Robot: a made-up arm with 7 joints. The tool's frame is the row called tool.
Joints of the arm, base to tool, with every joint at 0 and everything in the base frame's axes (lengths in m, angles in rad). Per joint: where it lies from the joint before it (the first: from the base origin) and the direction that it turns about. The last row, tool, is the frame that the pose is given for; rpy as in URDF.
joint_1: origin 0 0 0.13 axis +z
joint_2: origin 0 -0.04 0.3 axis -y
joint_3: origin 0 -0.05 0.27 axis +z
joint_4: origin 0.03 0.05 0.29 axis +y
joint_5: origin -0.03 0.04 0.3 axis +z
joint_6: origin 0 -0.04 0.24 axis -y
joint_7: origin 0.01 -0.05 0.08 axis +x
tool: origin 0 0 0 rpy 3.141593 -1.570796 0
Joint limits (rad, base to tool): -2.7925..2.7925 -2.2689..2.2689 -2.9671..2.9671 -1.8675..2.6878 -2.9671..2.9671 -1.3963..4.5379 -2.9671..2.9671
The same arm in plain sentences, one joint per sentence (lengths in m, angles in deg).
The arm has seven revolute joints in a row. What follows holds with every joint at zero, and every direction is one of the base frame's.
Joint 1 lies 0.13 m along +z from the base frame's origin and rotates about +z, from -160 to 160 deg.
Joint 2 lies 0.04 m along -y and 0.3 m along +z from joint 1 and rotates about -y, from -130 to 130 deg.
Joint 3 lies 0.05 m along -y and 0.27 m along +z from joint 2 and rotates about +z, from -170 to 170 deg.
Joint 4 lies 0.03 m along +x and 0.05 m along +y and 0.29 m along +z from joint 3 and rotates about +y, from -107 to 154 deg.
Joint 5 lies 0.03 m along -x and 0.04 m along +y and 0.3 m along +z from joint 4 and rotates about +z, from -170 to 170 deg.
Joint 6 lies 0.04 m along -y and 0.24 m along +z from joint 5 and rotates about -y, from -80 to 260 deg.
Joint 7 lies 0.01 m along +x and 0.05 m along -y and 0.08 m along +z from joint 6 and rotates about +x, from -170 to 170 deg.
The tool frame, which is the frame that the pose is given for, lies at the same point as joint 7; its axes are the base frame's turned by roll -180, pitch -90 and yaw 0 deg (as in URDF: about the fixed x, then y, then z).

